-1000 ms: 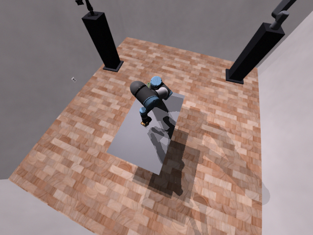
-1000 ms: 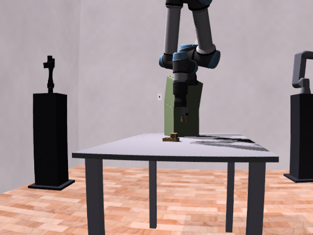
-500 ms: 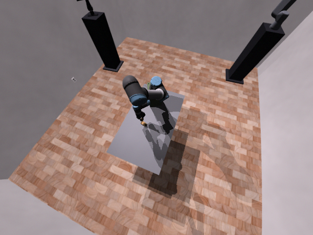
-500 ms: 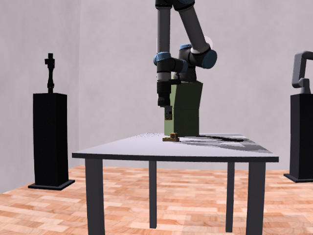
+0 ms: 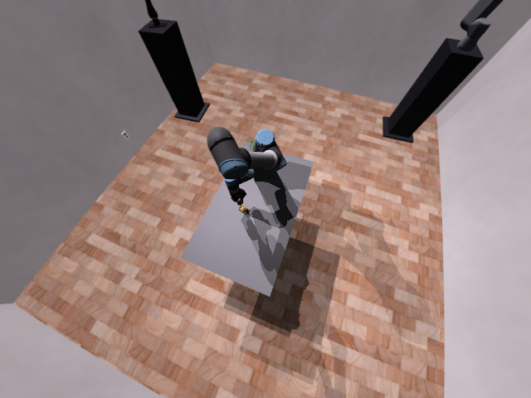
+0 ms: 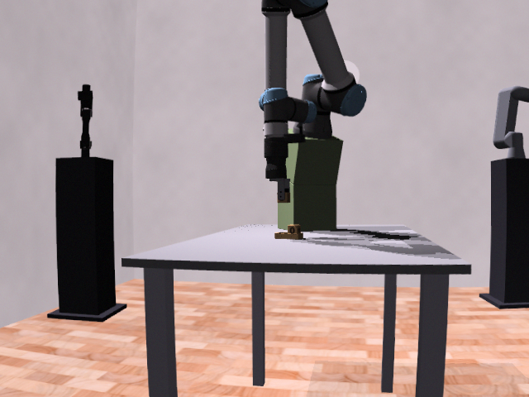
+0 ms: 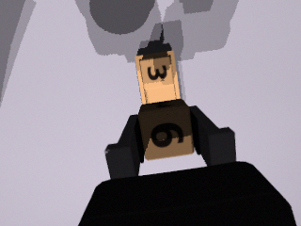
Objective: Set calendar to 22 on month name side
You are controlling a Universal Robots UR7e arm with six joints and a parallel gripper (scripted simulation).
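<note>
My hand is 10 mm short of the wooden tray, 20 mm to the right of it and 130 mm above it.
</note>
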